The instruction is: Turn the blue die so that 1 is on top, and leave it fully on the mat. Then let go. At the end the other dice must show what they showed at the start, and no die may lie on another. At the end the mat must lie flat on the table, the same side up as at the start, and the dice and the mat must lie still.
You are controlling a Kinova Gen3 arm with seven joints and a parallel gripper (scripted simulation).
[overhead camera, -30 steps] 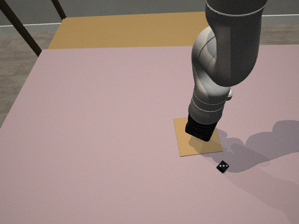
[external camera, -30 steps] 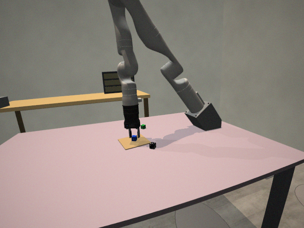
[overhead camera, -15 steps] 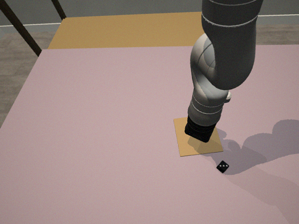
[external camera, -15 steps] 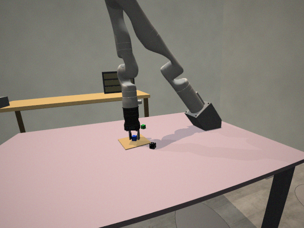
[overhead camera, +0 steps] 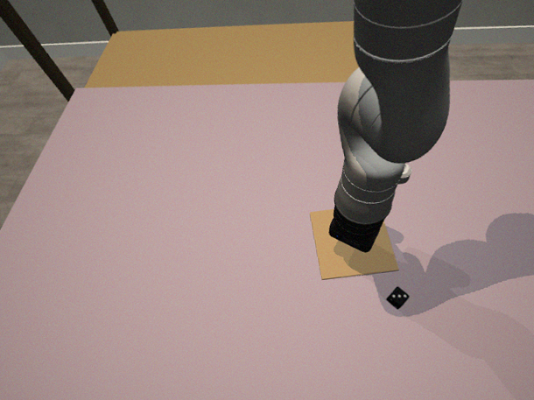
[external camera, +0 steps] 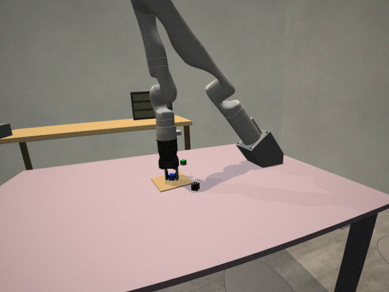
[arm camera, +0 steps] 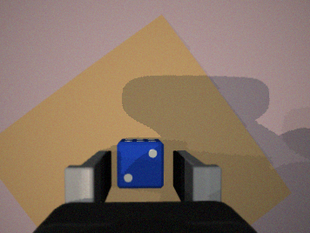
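My gripper is now 1 cm to the left of the blue die and 1 cm above it. Round my hand: tan mat (2 cm below); then black die (6 cm behind, 12 cm to the left, 1 cm below); then green die (11 cm behind, 17 cm to the right, 1 cm below).
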